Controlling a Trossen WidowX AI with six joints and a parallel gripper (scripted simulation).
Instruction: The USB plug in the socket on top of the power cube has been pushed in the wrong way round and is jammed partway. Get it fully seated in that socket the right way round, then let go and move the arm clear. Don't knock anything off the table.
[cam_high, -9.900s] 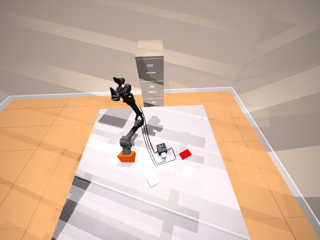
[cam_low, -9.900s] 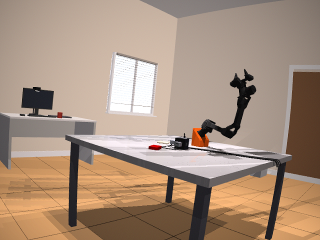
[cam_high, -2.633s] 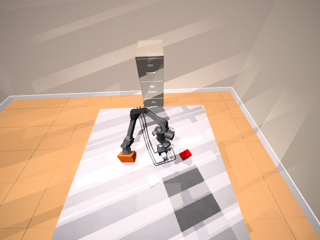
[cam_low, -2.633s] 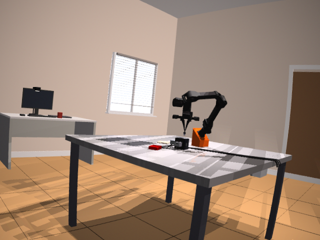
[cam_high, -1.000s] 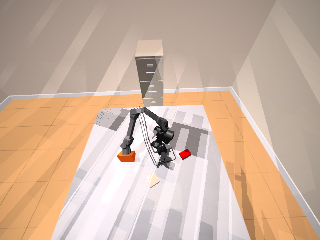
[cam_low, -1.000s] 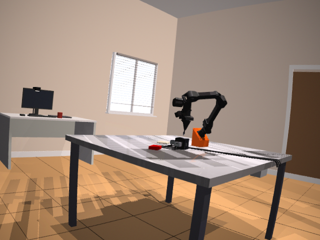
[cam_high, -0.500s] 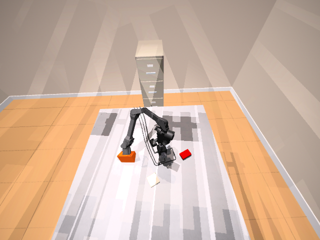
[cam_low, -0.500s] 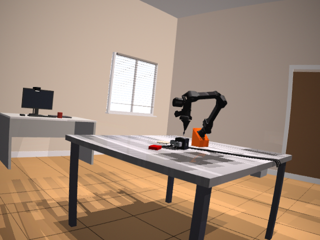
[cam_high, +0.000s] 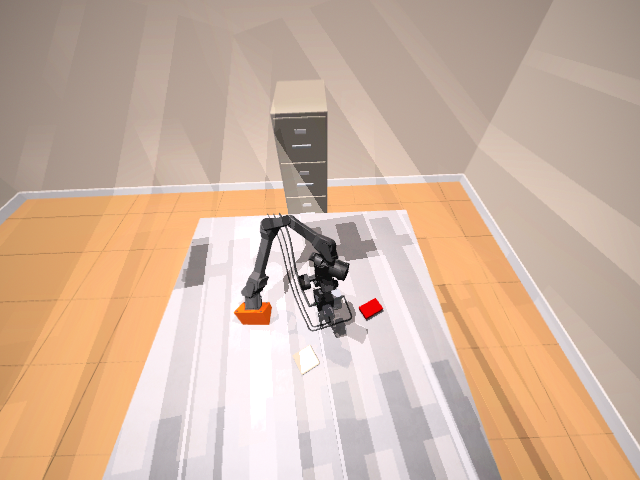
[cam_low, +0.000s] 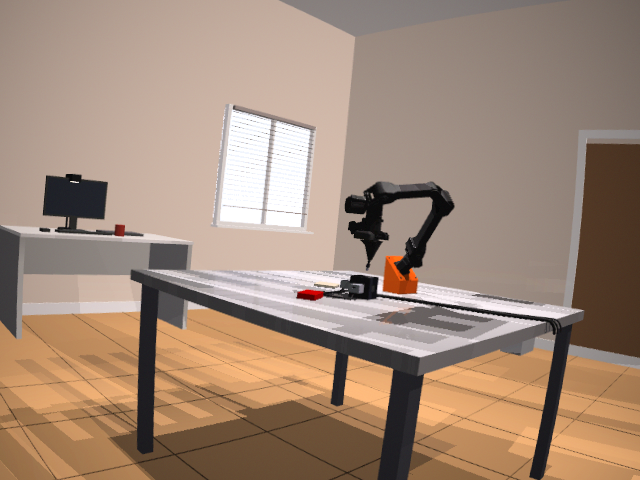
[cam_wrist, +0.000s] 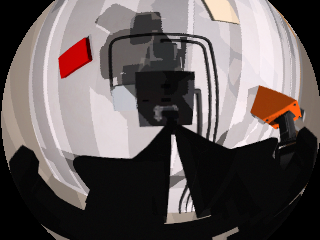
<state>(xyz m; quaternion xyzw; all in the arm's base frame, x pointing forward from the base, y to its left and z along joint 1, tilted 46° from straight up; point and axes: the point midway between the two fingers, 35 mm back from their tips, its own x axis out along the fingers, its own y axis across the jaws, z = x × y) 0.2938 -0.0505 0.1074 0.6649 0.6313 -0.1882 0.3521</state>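
Right now my gripper tip is 2 cm above the USB plug. Round my gripper tip: pad: 25 cm to the right, 13 cm below, 10 cm behind; then red block: 21 cm ahead, 12 cm below, 8 cm to the right.
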